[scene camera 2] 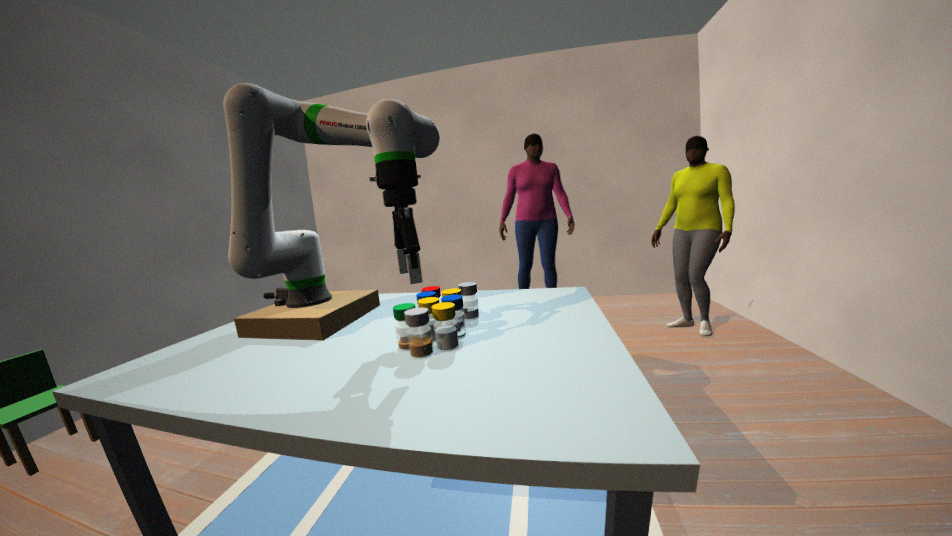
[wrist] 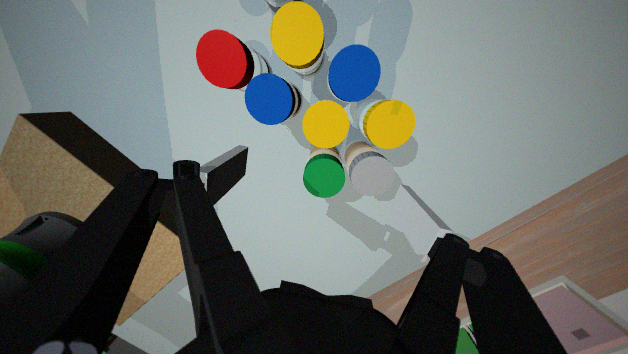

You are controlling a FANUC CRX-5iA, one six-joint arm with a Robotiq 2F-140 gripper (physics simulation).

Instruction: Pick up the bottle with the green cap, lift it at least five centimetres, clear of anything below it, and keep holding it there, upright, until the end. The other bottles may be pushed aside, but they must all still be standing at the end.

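Places are measured from the arm's base along level axes (x right, y up, z back), in millimetres.
Pixels of known places: gripper, fingertip midpoint: [scene camera 2: 410, 277] [wrist: 322, 179]; arm's base at its link origin: [scene camera 2: 309, 301].
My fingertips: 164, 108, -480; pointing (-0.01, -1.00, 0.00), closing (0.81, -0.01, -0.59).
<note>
For each thing: its top centre in the pictures, then the offset to it from my fingertips, as dx, dy, dz. Level surfaces: height alone.
- bottle with the green cap, top centre: [wrist: 324, 179] [scene camera 2: 403, 306] +21, -66, +15
- table at its surface level: dy -171
- grey-capped bottle at its top centre: [wrist: 372, 176] [scene camera 2: 416, 311] +58, -66, -34
- yellow-capped bottle at its top centre: [wrist: 325, 125] [scene camera 2: 428, 300] -29, -66, -28
The bottle with the green cap [scene camera 2: 403, 311] [wrist: 324, 175] stands upright on the table [scene camera 2: 532, 399] [wrist: 270, 220], at the near left of the bottle group in the scene view. A grey-capped bottle [scene camera 2: 417, 316] [wrist: 372, 173] stands close beside it, and a yellow-capped bottle [scene camera 2: 428, 302] [wrist: 325, 124] stands close behind it. My gripper [scene camera 2: 409, 269] [wrist: 322, 179] is open and empty, and hangs above the bottles. In the wrist view the green cap shows between the two fingertips, towards their far side. The lower part of the green-capped bottle is partly hidden.
Other upright bottles have red [scene camera 2: 431, 290] [wrist: 222, 59], blue [scene camera 2: 452, 301] [wrist: 354, 73], yellow [scene camera 2: 443, 310] [wrist: 389, 124] and grey [scene camera 2: 467, 287] caps. The robot's wooden base block [scene camera 2: 286, 327] [wrist: 65, 165] is left of them. Two people stand beyond the table.
</note>
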